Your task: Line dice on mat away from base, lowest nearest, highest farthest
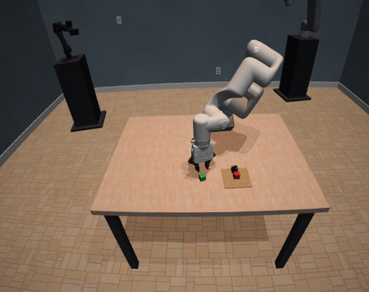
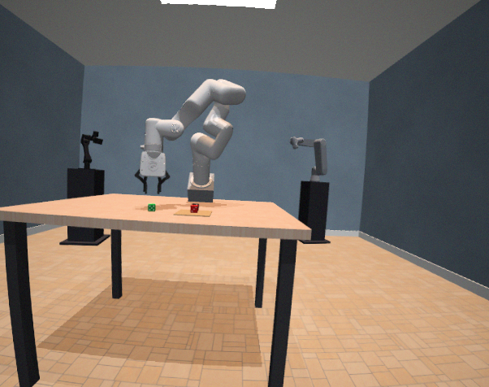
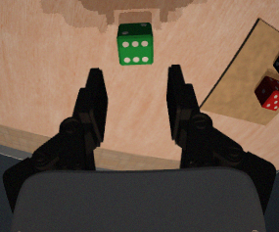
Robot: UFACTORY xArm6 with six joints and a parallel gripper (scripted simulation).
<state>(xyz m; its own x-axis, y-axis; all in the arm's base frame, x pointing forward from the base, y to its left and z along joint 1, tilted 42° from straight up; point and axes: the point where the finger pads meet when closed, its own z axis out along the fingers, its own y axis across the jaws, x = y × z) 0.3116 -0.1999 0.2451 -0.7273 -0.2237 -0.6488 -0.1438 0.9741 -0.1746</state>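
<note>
The green die is 8 cm below my hand. Round my hand: black die 2 cm behind, 18 cm to the left, 7 cm below; then tan mat 3 cm ahead, 18 cm to the left, 9 cm below; then red die 3 cm ahead, 18 cm to the left, 7 cm below.
</note>
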